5 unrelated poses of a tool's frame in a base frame.
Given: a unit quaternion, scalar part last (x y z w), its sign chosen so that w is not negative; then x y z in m.
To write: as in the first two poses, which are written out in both.
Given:
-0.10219 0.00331 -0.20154 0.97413 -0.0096 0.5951 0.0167
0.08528 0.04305 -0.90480 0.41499 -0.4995 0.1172 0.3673
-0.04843 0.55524 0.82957 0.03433 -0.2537 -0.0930 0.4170
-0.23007 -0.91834 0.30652 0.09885 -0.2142 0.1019 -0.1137
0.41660 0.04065 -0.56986 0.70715 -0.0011 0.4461 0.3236
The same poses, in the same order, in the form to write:
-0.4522 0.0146 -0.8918 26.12 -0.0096 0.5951 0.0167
0.0937 0.0473 -0.9945 130.96 -0.4995 0.1172 0.3673
-0.0485 0.5556 0.8301 176.07 -0.2537 -0.0930 0.4170
-0.2312 -0.9229 0.3080 168.65 -0.2142 0.1019 -0.1137
0.5892 0.0575 -0.8059 89.99 -0.0011 0.4461 0.3236

